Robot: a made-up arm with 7 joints. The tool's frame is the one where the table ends. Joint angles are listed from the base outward.
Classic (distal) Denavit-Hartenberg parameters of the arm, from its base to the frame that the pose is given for. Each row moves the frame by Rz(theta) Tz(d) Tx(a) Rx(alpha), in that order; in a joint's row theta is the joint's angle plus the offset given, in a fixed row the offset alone. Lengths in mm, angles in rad.
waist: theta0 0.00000  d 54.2  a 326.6  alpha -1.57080
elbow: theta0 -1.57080  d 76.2  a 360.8  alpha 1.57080
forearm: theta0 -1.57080  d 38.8  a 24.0  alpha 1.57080
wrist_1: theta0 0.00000  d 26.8  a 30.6  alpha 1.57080
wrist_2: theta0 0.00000  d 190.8  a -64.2  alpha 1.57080
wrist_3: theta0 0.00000  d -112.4  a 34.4  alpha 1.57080
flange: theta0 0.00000  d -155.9  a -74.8  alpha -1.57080
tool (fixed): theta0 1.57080  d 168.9  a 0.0  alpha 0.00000
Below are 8 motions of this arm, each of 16 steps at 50 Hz.
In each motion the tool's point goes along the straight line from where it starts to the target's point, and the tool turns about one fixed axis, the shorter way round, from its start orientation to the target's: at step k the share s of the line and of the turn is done. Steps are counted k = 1, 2, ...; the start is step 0. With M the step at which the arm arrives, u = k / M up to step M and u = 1 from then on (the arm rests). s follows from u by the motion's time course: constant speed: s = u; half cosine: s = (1 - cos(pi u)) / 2; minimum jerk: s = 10 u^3 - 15 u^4 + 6 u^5.
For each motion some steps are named. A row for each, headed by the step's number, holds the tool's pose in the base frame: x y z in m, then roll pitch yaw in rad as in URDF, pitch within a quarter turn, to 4 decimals.
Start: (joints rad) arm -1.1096 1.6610 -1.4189 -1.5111 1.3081 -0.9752 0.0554
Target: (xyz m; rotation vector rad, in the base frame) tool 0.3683 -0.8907 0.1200 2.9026 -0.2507 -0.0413
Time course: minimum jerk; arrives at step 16
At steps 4, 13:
4: 0.5552 -0.7934 -0.0537 3.0519 0.2615 0.0111
13: 0.3785 -0.8854 0.1106 2.9184 0.0228 -0.1643

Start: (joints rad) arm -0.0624 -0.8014 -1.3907 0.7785 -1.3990 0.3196 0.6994
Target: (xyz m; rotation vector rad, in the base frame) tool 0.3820 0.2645 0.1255 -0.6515 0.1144 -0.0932
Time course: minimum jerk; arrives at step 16
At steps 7, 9, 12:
7: 0.3959 0.2676 0.1814 -0.6582 0.0022 0.0334
9: 0.3907 0.2664 0.1604 -0.6565 0.0303 -0.0255
12: 0.3843 0.2650 0.1349 -0.6567 0.0644 -0.0967

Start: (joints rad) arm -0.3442 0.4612 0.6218 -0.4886 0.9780 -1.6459 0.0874
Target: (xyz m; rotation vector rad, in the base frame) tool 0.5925 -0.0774 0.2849 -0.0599 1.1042 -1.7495
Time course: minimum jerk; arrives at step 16
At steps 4, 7, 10, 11, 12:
4: 0.6281 -0.2010 0.2378 -0.9113 0.4285 -1.9249
7: 0.6170 -0.1623 0.2525 -0.8996 0.4336 -1.9885
10: 0.6034 -0.1153 0.2704 -0.8858 0.4406 -2.0659
11: 0.5996 -0.1022 0.2754 -0.8820 0.4428 -2.0875
12: 0.5966 -0.0917 0.2795 -0.8791 0.4446 -2.1049

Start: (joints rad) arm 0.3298 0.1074 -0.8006 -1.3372 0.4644 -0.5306 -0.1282
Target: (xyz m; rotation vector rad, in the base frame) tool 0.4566 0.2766 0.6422 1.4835 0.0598 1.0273
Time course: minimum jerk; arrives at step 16
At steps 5, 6, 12, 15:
5: 0.3909 0.3756 0.6321 1.1803 -0.3567 1.0605
6: 0.3986 0.3641 0.6332 1.1979 -0.3844 1.0311
12: 0.4483 0.2891 0.6409 1.3417 -0.5505 0.8154
15: 0.4564 0.2769 0.6422 1.3704 -0.5747 0.7756

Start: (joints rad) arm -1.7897 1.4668 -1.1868 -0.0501 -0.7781 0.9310 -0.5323
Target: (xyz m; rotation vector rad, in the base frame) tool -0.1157 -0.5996 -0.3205 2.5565 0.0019 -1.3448
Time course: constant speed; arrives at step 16
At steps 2, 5, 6, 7, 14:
2: 0.0065 -0.7932 -0.1985 2.0213 0.6186 -0.6808
5: -0.0197 -0.7517 -0.2247 2.1410 0.7065 -0.6181
6: -0.0284 -0.7379 -0.2334 2.1846 0.7344 -0.5931
7: -0.0372 -0.7240 -0.2421 2.2302 0.7613 -0.5657
14: -0.0982 -0.6273 -0.3031 2.6189 0.9166 -0.2999

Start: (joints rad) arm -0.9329 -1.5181 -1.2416 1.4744 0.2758 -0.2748 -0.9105
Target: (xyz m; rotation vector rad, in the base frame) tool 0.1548 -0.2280 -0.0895 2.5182 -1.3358 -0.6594
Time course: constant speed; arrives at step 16
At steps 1, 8, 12, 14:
1: 0.1455 -0.2457 -0.0885 2.7446 0.2233 -1.1802
8: 0.1498 -0.2375 -0.0890 2.7343 0.2540 -1.1135
12: 0.1523 -0.2327 -0.0892 2.7294 0.2718 -1.0754
14: 0.1536 -0.2304 -0.0894 2.7272 0.2807 -1.0562

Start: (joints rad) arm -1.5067 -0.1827 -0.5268 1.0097 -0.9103 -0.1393 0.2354
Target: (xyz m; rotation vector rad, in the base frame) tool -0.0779 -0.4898 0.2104 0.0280 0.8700 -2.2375
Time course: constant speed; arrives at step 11
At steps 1, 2, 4, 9, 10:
1: -0.0887 -0.5138 0.2187 -0.7200 0.2646 -2.5128
2: -0.0876 -0.5114 0.2179 -0.7124 0.2651 -2.5057
4: -0.0854 -0.5066 0.2162 -0.6972 0.2658 -2.4914
9: -0.0801 -0.4946 0.2121 -0.6591 0.2666 -2.4557
10: -0.0790 -0.4922 0.2112 -0.6515 0.2666 -2.4486

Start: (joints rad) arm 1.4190 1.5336 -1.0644 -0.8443 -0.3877 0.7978 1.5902
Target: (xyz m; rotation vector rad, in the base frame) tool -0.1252 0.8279 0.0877 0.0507 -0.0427 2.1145
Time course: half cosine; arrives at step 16
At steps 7, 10, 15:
7: -0.2510 0.8090 0.0841 -0.2026 -0.0595 2.1663
10: -0.1902 0.8182 0.0858 -0.1095 -0.0579 2.1415
15: -0.1272 0.8276 0.0876 -0.0132 -0.0538 2.1162

